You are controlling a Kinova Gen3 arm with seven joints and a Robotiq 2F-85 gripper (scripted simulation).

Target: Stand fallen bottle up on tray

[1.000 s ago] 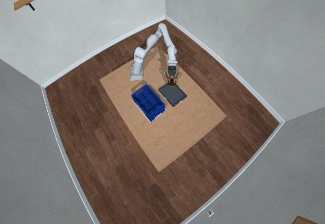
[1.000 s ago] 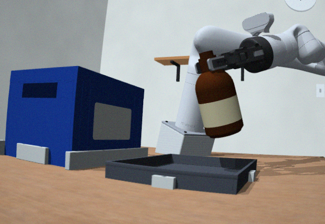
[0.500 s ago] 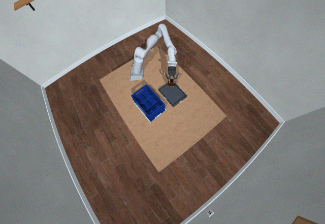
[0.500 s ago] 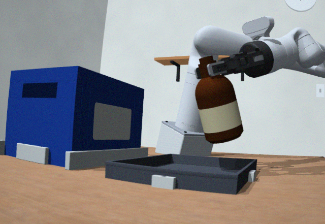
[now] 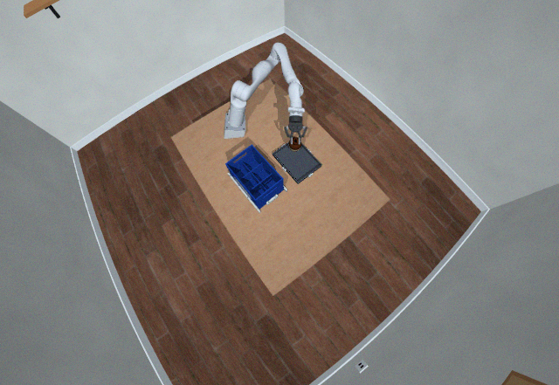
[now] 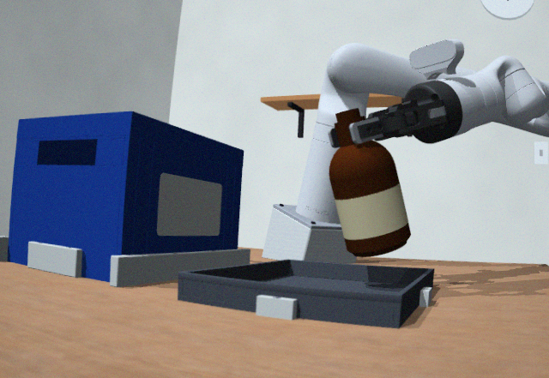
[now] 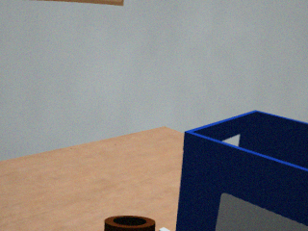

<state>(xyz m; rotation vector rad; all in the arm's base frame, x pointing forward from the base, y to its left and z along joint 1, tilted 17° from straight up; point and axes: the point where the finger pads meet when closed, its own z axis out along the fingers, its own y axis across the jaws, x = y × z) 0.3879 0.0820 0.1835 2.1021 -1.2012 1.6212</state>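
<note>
The brown bottle lies 50 mm below my hand, 10 mm to the left of it and 10 mm behind it. The rest, counted from my hand: blue crate: 290 mm to the right, 90 mm below, 30 mm behind; then tray: 160 mm below, 30 mm ahead, 10 mm to the right.
</note>
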